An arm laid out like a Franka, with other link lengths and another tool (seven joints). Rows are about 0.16 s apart.
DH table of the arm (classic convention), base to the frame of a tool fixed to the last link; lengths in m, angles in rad. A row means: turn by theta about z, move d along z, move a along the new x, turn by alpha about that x. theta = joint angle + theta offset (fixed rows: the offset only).
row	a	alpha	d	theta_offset
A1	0	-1.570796	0.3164	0
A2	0	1.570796	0	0
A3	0.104	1.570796	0.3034	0
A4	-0.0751	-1.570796	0	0
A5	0	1.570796	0.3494	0
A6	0.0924	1.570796	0	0
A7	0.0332	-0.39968	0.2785	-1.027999
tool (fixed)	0	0	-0.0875	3.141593
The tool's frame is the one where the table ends.
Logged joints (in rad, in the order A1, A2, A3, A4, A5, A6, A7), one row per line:
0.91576 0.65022 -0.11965 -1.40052 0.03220 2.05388 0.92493
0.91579 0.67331 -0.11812 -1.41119 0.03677 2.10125 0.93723
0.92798 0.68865 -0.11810 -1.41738 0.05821 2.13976 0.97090
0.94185 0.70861 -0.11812 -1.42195 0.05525 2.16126 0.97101
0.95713 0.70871 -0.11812 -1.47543 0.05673 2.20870 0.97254
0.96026 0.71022 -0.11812 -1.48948 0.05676 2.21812 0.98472
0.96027 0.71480 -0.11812 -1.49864 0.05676 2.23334 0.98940
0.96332 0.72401 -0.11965 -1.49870 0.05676 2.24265 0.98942
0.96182 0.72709 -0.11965 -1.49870 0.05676 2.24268 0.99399
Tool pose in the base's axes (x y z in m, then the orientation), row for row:
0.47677 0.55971 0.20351 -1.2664 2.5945 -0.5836
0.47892 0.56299 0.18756 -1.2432 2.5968 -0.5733
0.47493 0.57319 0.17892 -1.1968 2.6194 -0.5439
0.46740 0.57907 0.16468 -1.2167 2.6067 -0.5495
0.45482 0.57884 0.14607 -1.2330 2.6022 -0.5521
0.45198 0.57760 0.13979 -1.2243 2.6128 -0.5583
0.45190 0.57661 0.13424 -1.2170 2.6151 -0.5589
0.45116 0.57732 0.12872 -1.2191 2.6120 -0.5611
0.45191 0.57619 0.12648 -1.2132 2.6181 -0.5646
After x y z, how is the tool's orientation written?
As a rotation vector, in radians.
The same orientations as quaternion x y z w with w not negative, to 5 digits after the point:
-0.42788 0.87661 -0.19718 0.09790
-0.42125 0.87991 -0.19426 0.10283
-0.40609 0.88880 -0.18455 0.10522
-0.41309 0.88502 -0.18656 0.10625
-0.41823 0.88265 -0.18727 0.10461
-0.41444 0.88447 -0.18899 0.10116
-0.41208 0.88547 -0.18924 0.10159
-0.41296 0.88480 -0.19007 0.10232
-0.41053 0.88593 -0.19105 0.10050

